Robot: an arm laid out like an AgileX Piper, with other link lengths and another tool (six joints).
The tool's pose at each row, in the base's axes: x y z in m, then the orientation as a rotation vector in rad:
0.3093, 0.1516, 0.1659, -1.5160, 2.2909, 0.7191
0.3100, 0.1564, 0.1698, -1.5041, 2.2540, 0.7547
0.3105, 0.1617, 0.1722, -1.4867, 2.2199, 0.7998
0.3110, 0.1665, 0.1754, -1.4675, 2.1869, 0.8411
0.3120, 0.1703, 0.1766, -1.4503, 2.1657, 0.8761
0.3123, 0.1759, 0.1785, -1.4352, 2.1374, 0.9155
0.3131, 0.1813, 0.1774, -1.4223, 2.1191, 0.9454
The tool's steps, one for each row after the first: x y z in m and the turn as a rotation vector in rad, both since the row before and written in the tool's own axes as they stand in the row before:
-0.0059, 0.0018, -0.0006, -0.0124, -0.0385, -0.0093
-0.0054, 0.0017, 0.0012, -0.0182, -0.0410, -0.0035
-0.0055, 0.0018, 0.0005, -0.0159, -0.0402, -0.0025
-0.0038, 0.0005, 0.0016, -0.0148, -0.0298, 0.0024
-0.0051, 0.0018, 0.0024, -0.0182, -0.0337, -0.0014
-0.0031, 0.0003, 0.0046, -0.0140, -0.0240, 0.0016

